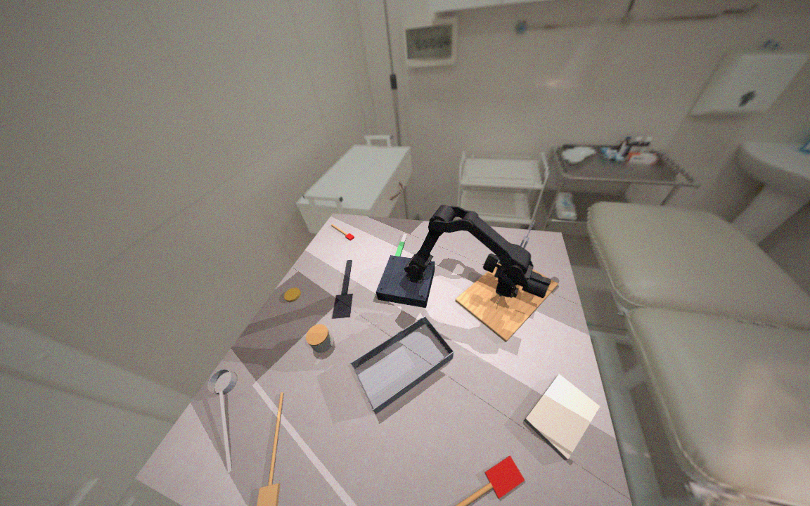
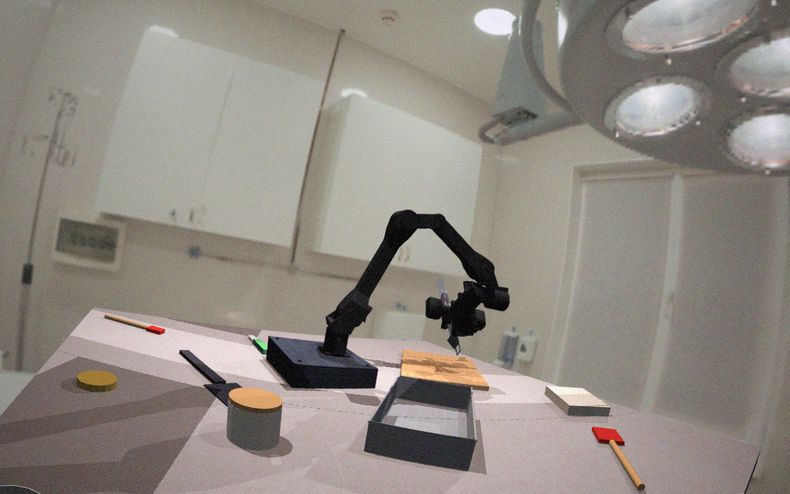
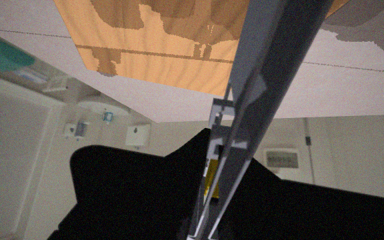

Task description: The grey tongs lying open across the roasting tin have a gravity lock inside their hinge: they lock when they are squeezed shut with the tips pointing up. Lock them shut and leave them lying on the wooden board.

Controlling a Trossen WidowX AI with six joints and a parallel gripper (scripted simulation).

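The wooden board is 2 cm ahead of my gripper tip, 1 cm to the left of it and 12 cm below it. From my gripper tip the other things lie so: red-headed spatula 65 cm ahead, 1 cm to the left, 13 cm below; roasting tin 42 cm ahead, 29 cm to the right, 10 cm below; beige block 41 cm ahead, 19 cm to the left, 12 cm below.
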